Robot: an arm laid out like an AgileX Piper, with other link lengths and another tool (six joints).
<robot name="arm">
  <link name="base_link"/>
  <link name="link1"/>
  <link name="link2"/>
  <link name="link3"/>
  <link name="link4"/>
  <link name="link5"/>
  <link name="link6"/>
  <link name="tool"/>
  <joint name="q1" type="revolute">
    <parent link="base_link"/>
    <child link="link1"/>
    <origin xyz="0 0 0.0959"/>
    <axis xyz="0 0 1"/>
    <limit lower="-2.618" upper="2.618"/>
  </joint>
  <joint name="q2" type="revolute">
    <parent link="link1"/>
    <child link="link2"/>
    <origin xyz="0 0 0"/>
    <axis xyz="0 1 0"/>
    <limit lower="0" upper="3.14"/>
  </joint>
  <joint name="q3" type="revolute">
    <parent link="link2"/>
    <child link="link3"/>
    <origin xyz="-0.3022 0 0.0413"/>
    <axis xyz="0 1 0"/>
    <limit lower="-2.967" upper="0"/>
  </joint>
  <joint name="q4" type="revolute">
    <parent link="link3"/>
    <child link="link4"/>
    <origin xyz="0.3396 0 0.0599"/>
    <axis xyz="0.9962 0 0.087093"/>
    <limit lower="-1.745" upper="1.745"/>
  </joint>
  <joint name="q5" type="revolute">
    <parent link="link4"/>
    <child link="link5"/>
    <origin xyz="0 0 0"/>
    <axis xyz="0 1 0"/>
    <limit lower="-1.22" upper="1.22"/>
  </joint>
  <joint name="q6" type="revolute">
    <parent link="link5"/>
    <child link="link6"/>
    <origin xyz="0.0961 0 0.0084"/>
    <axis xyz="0.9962 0 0.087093"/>
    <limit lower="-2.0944" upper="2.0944"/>
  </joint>
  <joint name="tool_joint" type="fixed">
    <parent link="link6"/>
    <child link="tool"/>
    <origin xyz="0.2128 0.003 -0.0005" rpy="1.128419 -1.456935 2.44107"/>
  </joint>
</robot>
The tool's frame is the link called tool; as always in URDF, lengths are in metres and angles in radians.
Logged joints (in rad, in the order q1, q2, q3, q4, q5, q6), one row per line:
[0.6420 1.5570 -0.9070 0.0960 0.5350 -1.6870]
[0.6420 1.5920 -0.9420 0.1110 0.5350 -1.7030]
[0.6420 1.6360 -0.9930 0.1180 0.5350 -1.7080]
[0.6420 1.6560 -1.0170 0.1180 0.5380 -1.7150]
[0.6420 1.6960 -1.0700 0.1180 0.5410 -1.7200]
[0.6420 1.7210 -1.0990 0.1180 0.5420 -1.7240]
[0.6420 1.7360 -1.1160 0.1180 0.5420 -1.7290]
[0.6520 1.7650 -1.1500 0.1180 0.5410 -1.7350]
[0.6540 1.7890 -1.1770 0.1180 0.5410 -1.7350]
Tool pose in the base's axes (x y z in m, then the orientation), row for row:
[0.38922 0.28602 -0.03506 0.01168 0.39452 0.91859 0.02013]
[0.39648 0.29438 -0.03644 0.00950 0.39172 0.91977 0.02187]
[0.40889 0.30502 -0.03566 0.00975 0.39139 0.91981 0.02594]
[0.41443 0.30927 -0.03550 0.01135 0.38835 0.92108 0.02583]
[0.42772 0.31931 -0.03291 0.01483 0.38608 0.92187 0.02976]
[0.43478 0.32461 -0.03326 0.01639 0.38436 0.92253 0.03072]
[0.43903 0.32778 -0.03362 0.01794 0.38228 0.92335 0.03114]
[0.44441 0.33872 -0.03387 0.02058 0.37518 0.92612 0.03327]
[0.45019 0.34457 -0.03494 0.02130 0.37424 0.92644 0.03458]
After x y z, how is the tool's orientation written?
As a quaternion, w x y z.
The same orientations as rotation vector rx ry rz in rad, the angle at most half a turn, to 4 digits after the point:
[1.2303 2.8646 0.0628]
[1.2232 2.8722 0.0683]
[1.2220 2.8719 0.0810]
[1.2113 2.8729 0.0806]
[1.2016 2.8691 0.0926]
[1.1951 2.8683 0.0955]
[1.1874 2.8681 0.0967]
[1.1635 2.8720 0.1032]
[1.1600 2.8717 0.1072]

